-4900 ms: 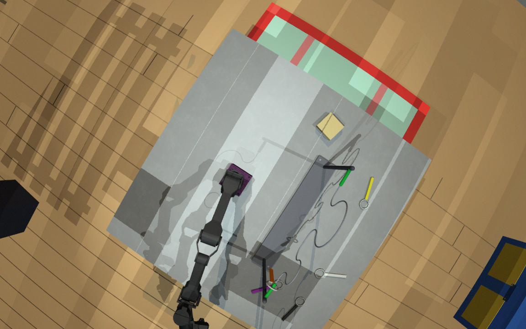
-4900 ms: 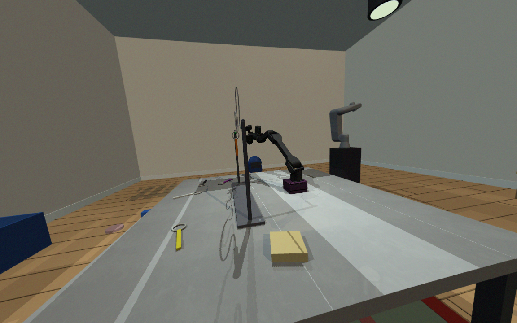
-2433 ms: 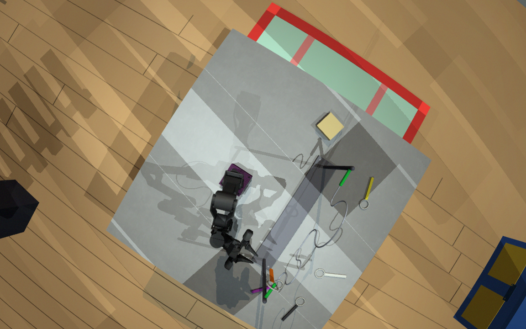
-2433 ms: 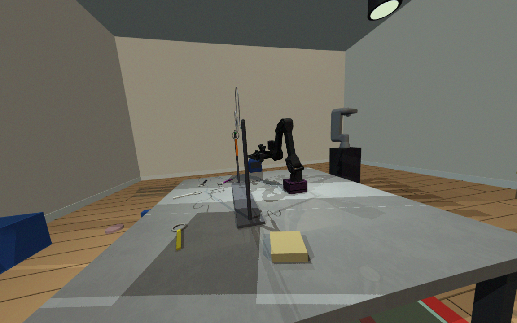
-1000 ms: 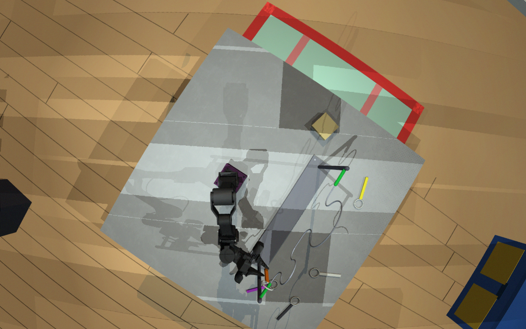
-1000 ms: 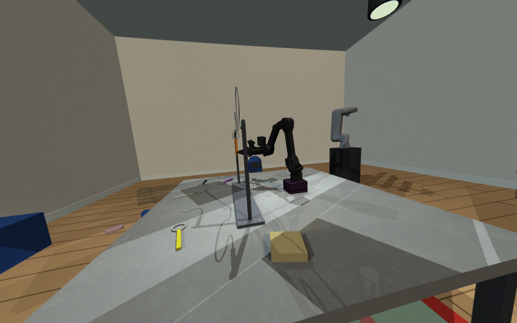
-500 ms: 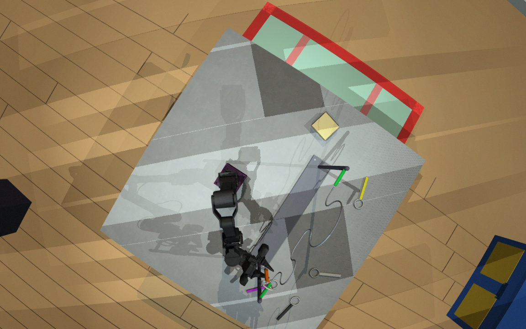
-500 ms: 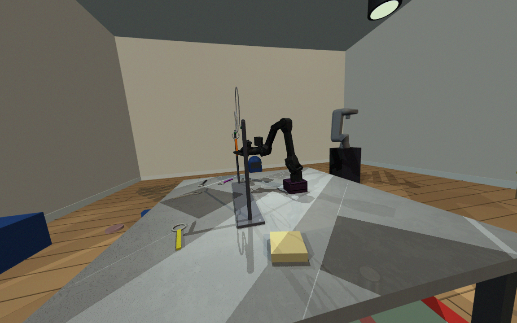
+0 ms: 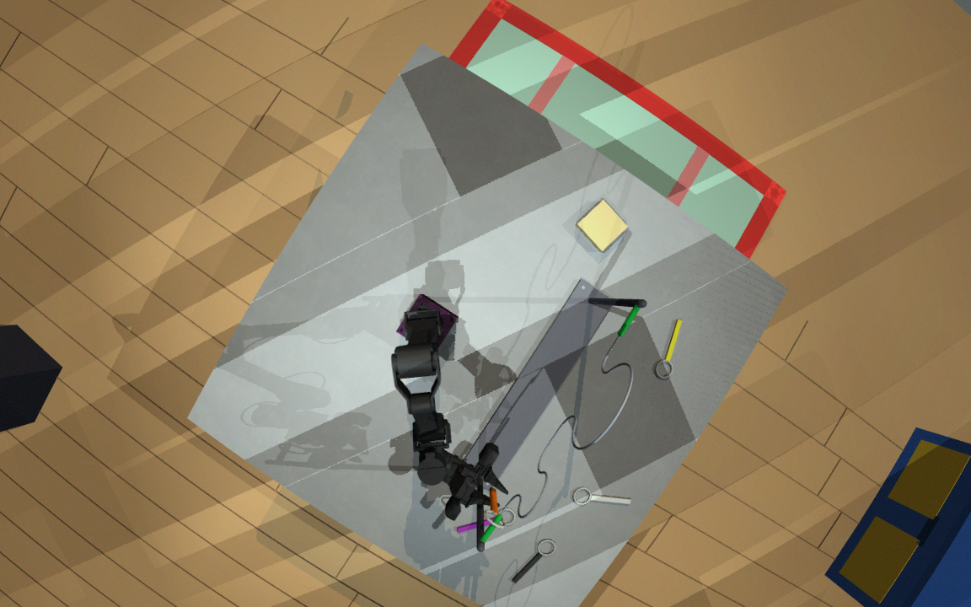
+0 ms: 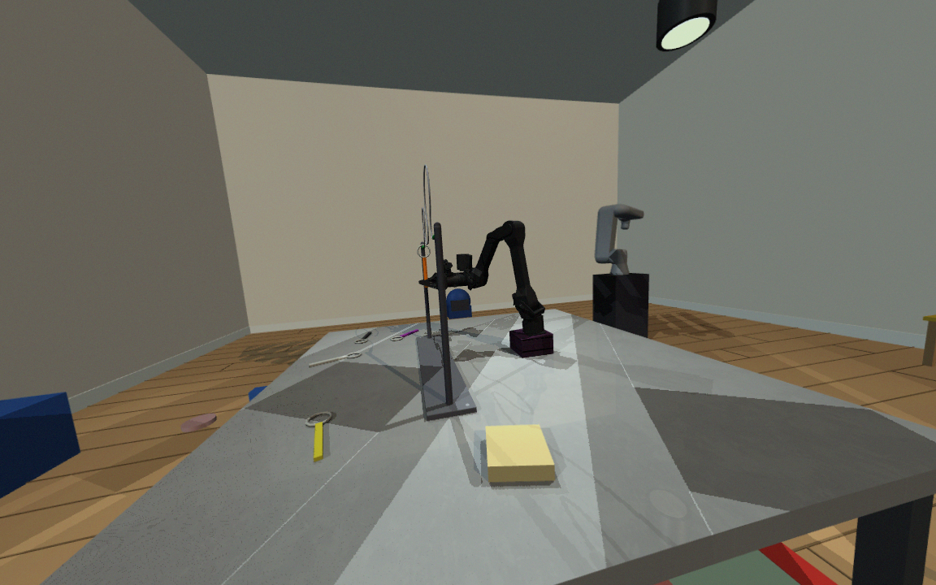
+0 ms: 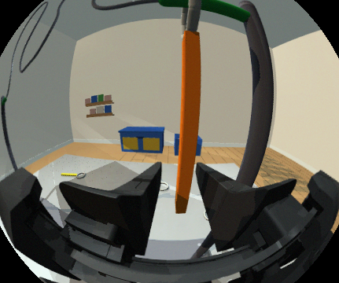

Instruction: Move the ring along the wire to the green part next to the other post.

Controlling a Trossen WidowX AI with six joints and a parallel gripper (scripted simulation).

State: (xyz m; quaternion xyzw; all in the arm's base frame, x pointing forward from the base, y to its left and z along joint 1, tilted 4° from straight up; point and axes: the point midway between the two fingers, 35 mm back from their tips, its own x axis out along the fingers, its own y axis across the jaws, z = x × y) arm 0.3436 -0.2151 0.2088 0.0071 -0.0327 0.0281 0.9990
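The ring with orange handle lies 8 cm above my gripper tip and 3 cm behind it. From my gripper tip the other things lie so: yellow-handled ring 52 cm to the left, 25 cm below, 22 cm ahead; purple-handled ring 25 cm below, 16 cm to the right, 9 cm ahead; tan block 69 cm to the left, 24 cm below, 15 cm behind.
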